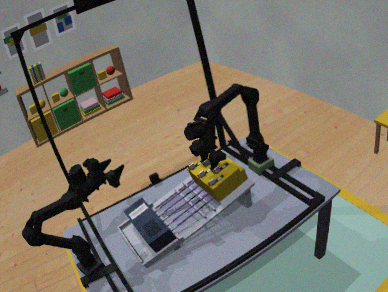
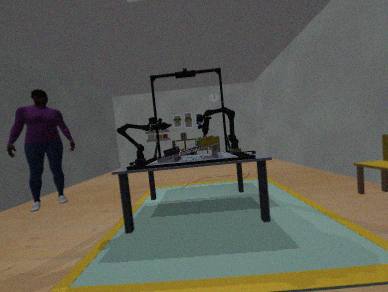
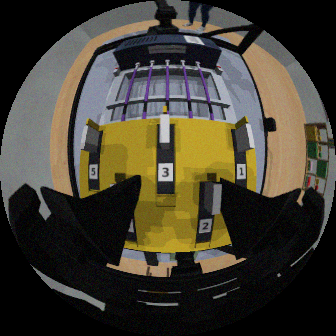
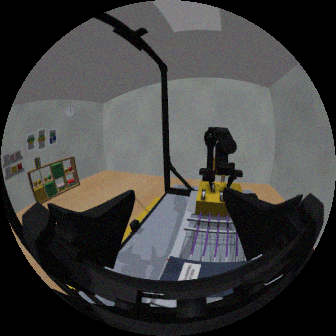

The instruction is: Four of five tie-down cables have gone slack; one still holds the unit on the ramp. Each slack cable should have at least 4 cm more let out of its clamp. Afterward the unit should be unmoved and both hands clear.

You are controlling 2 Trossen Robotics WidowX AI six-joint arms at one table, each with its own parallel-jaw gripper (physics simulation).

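The dark blue unit [image 1: 146, 223] [image 3: 132, 53] [image 4: 217, 270] sits low on the pale ramp [image 1: 134, 251]. Several purple cables [image 3: 168, 82] [image 4: 216, 245] run from it to the yellow clamp block [image 1: 230, 184] [image 3: 132, 150] [image 4: 210, 206]. Labels 5, 3, 1 and 2 show beside grey levers; the lever at 3 [image 3: 164, 128] is at the middle. Another clamp is mostly hidden by a finger. Which cables are slack I cannot tell. My left gripper [image 1: 215, 160] [image 3: 177, 180] is partly open and empty over the block, one fingertip near lever 2 [image 3: 215, 198]. My right gripper [image 1: 116, 167] [image 4: 179, 193] is open and empty, raised beyond the unit.
A black frame post [image 1: 204, 55] [image 4: 165, 125] rises behind the table [image 1: 280, 210]. Black rails [image 1: 295, 185] run along the table's sides. A small black block [image 1: 154, 178] is at the far edge. A person [image 2: 40, 125] stands on the floor at the left.
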